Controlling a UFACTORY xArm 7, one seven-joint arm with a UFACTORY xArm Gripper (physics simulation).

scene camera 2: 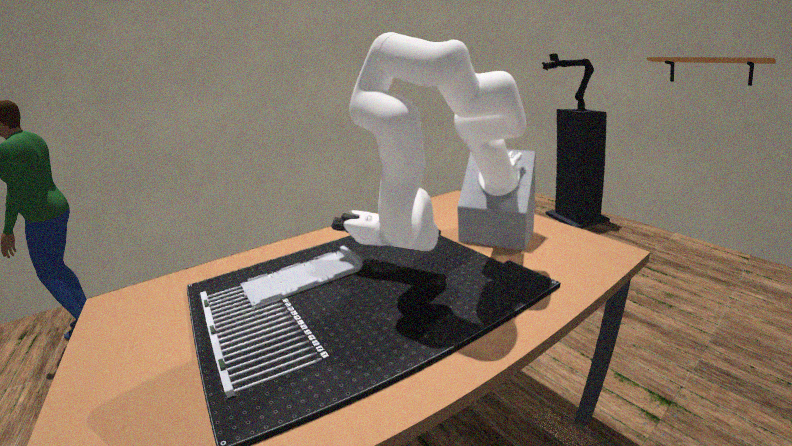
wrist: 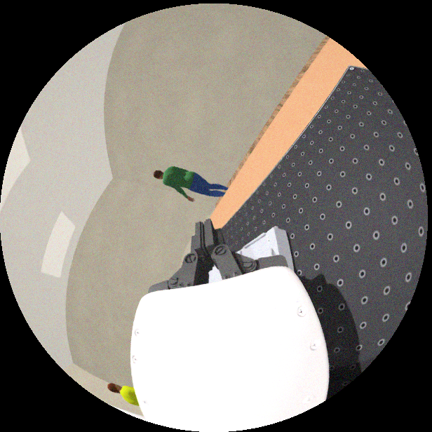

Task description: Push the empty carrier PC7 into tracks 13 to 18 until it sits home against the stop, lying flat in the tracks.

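Seen in the pictures: gripper, fingertip midpoint: point(scene camera 2: 334, 223); arm's base, origin of the base link: point(scene camera 2: 499, 177).
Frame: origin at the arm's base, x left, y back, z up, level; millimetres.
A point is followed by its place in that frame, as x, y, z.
The pale grey carrier PC7 point(scene camera 2: 303, 275) {45, -606, -168} point(wrist: 270, 243) is a long, empty tray. Its left part lies over the far tracks, and its right end with the raised wall lies beyond them on the black board. Bare rails show between its left end and the white stop bar point(scene camera 2: 215, 344) {306, -817, -163}. Whether it lies fully flat, and its exact track numbers, cannot be told. My gripper point(scene camera 2: 336, 222) {-45, -496, -72} point(wrist: 207, 230) is shut and empty. Its dark fingers point left, above the carrier's raised end and apart from it in the scene view. In the wrist view the fingers hide part of the carrier.
The black perforated board point(scene camera 2: 387, 332) {349, -455, -179} point(wrist: 360, 210) lies on the wooden table point(scene camera 2: 127, 354) {256, -1068, -192} point(wrist: 280, 130). White number labels point(scene camera 2: 304, 326) {269, -620, -179} line the tracks' right ends. The grey robot base point(scene camera 2: 490, 227) {47, -59, -133} stands at the back right. A person in green point(scene camera 2: 33, 177) point(wrist: 177, 177) stands beyond the table.
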